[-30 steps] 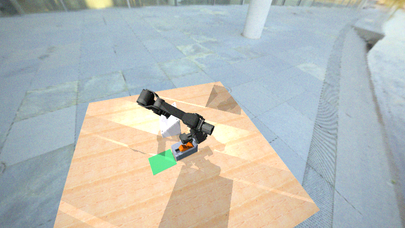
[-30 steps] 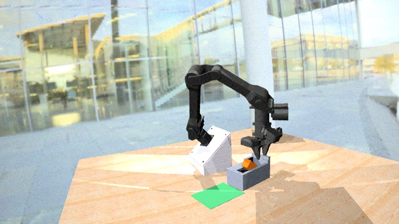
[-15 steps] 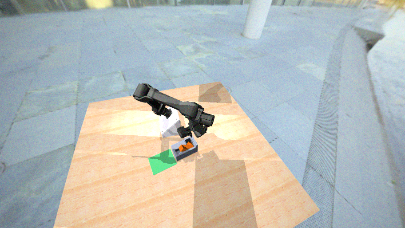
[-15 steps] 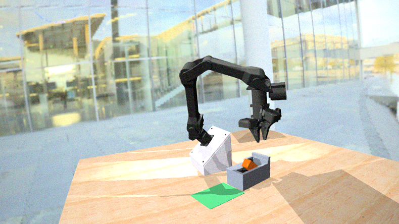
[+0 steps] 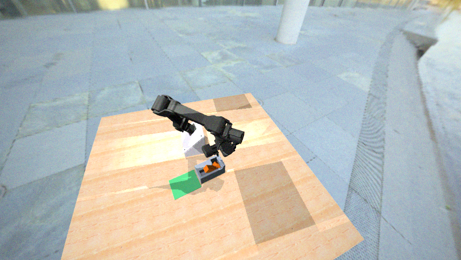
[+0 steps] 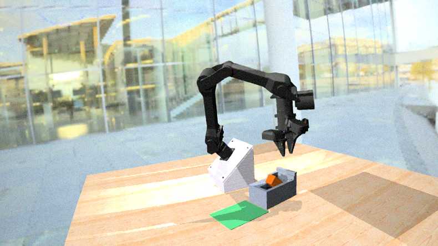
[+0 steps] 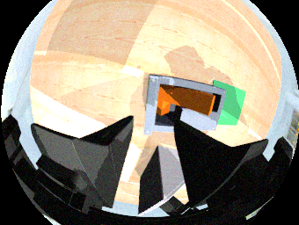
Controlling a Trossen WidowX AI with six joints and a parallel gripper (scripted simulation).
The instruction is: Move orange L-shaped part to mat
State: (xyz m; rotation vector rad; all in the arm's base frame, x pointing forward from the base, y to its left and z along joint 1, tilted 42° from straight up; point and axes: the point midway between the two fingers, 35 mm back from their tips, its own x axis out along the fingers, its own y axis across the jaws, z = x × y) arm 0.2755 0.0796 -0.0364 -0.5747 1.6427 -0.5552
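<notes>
My gripper tip is now 40 mm to the left of the orange L-shaped part and 110 mm above it. From my gripper tip the other things lie so: green mat 10 mm ahead, 220 mm to the right, 160 mm below.
</notes>
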